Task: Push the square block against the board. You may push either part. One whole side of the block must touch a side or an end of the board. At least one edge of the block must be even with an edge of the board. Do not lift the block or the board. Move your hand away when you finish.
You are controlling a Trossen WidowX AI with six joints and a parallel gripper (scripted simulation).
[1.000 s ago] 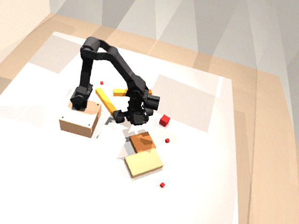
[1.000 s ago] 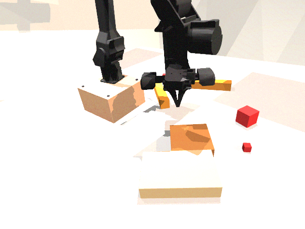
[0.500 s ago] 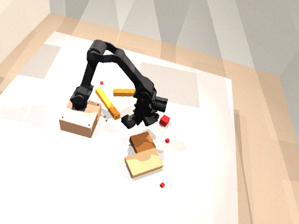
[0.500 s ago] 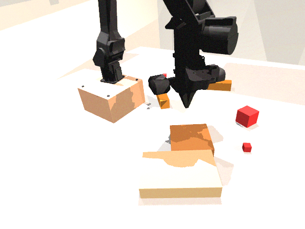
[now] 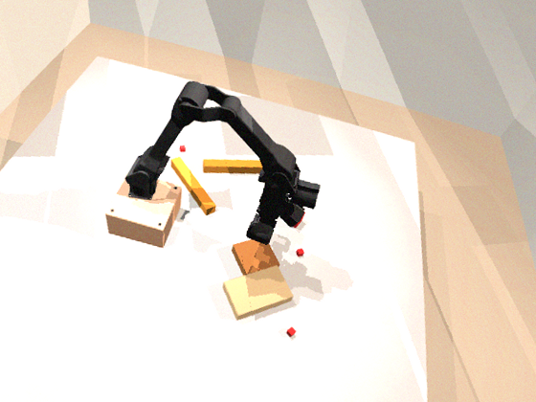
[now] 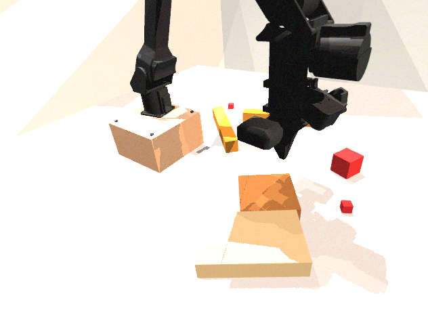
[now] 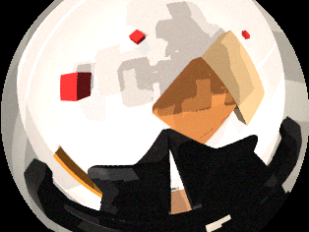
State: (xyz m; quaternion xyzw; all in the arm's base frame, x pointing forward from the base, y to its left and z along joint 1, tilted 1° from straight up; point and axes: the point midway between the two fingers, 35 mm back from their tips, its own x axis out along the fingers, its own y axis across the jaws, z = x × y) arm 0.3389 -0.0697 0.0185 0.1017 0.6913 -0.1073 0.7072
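Right now the square block is 6 cm to the right of my gripper tip, 5 cm below it and 1 cm behind it. The rest, counted from my gripper tip: red cube 11 cm ahead, 10 cm to the left, 5 cm below; then pale yellow slab 16 cm to the right, 5 cm below.
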